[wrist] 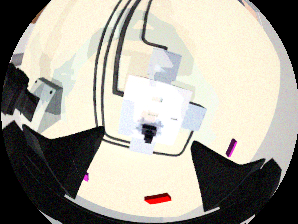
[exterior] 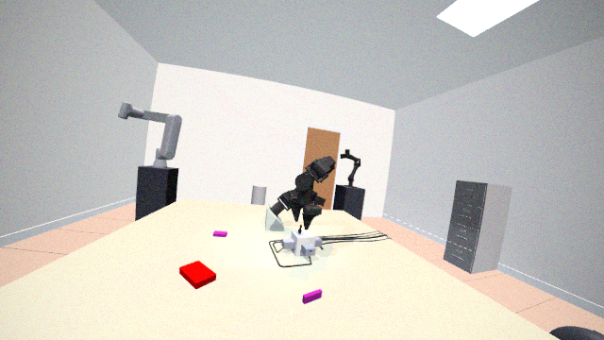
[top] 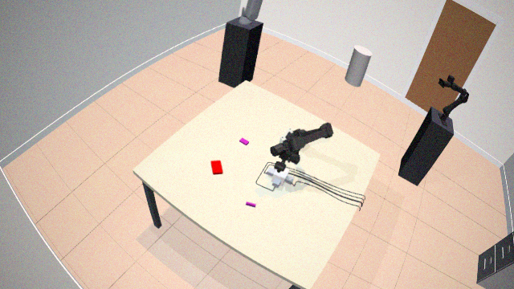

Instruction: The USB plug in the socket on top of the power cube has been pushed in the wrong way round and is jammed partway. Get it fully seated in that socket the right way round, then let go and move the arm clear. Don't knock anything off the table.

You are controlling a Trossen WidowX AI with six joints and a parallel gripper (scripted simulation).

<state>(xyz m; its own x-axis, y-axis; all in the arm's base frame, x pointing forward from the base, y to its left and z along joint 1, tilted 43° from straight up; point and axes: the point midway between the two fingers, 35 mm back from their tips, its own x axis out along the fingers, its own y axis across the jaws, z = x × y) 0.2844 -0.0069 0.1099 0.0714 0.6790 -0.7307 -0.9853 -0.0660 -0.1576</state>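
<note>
Right now my gripper tip is 20 mm above the USB plug. Round my gripper tip: red block: 150 mm ahead, 340 mm to the right, 100 mm below; then magenta block: 140 mm behind, 320 mm to the right, 100 mm below.
</note>
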